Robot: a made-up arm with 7 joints. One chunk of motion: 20 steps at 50 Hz.
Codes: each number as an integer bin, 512 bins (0 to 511) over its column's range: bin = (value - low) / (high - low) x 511, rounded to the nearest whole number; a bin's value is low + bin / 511 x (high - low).
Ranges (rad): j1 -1.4..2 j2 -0.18..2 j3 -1.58..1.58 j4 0..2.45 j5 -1.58..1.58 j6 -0.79..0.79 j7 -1.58..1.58
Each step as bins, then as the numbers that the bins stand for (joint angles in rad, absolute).
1 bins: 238 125 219 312 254 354 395
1 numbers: 0.1836 0.3533 -0.2257 1.4959 -0.0093 0.3046 0.8627
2 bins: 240 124 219 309 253 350 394
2 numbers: 0.1969 0.3490 -0.2257 1.4815 -0.0155 0.2922 0.8565
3 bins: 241 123 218 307 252 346 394
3 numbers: 0.2035 0.3447 -0.2319 1.4719 -0.0216 0.2798 0.8565
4 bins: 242 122 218 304 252 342 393
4 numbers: 0.2102 0.3405 -0.2319 1.4575 -0.0216 0.2675 0.8503
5 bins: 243 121 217 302 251 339 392
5 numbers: 0.2168 0.3362 -0.2381 1.4479 -0.0278 0.2582 0.8441
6 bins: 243 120 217 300 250 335 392
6 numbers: 0.2168 0.3319 -0.2381 1.4384 -0.0340 0.2458 0.8441
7 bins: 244 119 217 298 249 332 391
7 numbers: 0.2235 0.3277 -0.2381 1.4288 -0.0402 0.2365 0.8379
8 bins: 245 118 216 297 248 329 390
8 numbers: 0.2301 0.3234 -0.2443 1.4240 -0.0464 0.2273 0.8317
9 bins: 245 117 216 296 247 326 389
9 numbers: 0.2301 0.3191 -0.2443 1.4192 -0.0526 0.2180 0.8256
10 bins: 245 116 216 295 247 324 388
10 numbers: 0.2301 0.3149 -0.2443 1.4144 -0.0526 0.2118 0.8194
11 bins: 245 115 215 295 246 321 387
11 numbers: 0.2301 0.3106 -0.2505 1.4144 -0.0587 0.2025 0.8132
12 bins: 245 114 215 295 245 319 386
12 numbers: 0.2301 0.3063 -0.2505 1.4144 -0.0649 0.1963 0.8070
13 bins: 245 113 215 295 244 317 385
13 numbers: 0.2301 0.3021 -0.2505 1.4144 -0.0711 0.1902 0.8008
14 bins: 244 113 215 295 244 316 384
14 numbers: 0.2235 0.3021 -0.2505 1.4144 -0.0711 0.1871 0.7946
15 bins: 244 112 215 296 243 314 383
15 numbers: 0.2235 0.2978 -0.2505 1.4192 -0.0773 0.1809 0.7885
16 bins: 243 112 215 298 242 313 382
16 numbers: 0.2168 0.2978 -0.2505 1.4288 -0.0835 0.1778 0.7823
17 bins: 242 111 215 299 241 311 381
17 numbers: 0.2102 0.2935 -0.2505 1.4336 -0.0897 0.1716 0.7761
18 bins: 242 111 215 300 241 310 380
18 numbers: 0.2102 0.2935 -0.2505 1.4384 -0.0897 0.1685 0.7699
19 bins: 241 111 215 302 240 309 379
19 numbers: 0.2035 0.2935 -0.2505 1.4479 -0.0959 0.1654 0.7637
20 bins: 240 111 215 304 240 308 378
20 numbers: 0.1969 0.2935 -0.2505 1.4575 -0.0959 0.1623 0.7575
